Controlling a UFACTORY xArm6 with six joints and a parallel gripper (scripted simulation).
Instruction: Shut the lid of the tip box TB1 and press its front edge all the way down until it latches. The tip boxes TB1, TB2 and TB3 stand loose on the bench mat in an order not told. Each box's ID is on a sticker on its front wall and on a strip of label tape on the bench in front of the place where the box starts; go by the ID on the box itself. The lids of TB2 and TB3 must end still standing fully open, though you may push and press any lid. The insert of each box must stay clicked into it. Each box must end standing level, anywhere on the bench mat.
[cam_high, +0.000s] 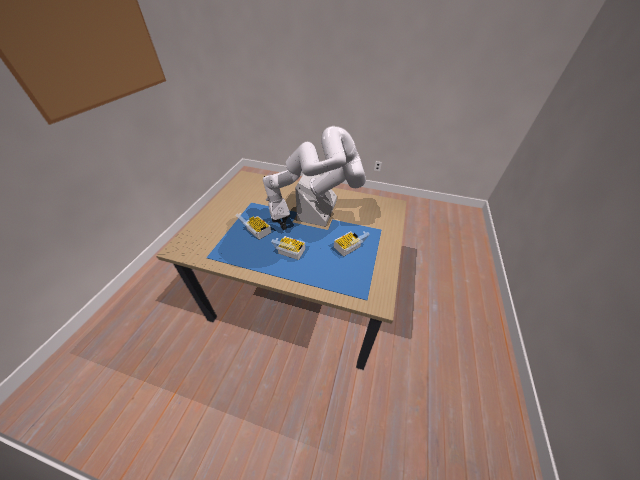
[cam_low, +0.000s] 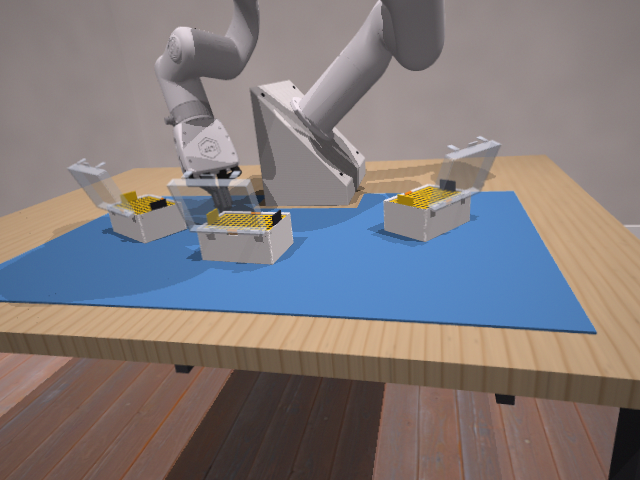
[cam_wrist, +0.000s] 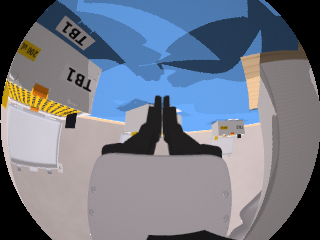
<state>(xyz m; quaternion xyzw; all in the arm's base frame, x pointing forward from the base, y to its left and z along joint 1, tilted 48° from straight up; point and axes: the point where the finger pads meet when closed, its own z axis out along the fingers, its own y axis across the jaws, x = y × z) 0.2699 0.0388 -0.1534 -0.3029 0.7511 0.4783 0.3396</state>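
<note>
My gripper is now 1 cm past the TB1 label tape strip, 12 cm to the left of it and 5 cm above it.
</note>
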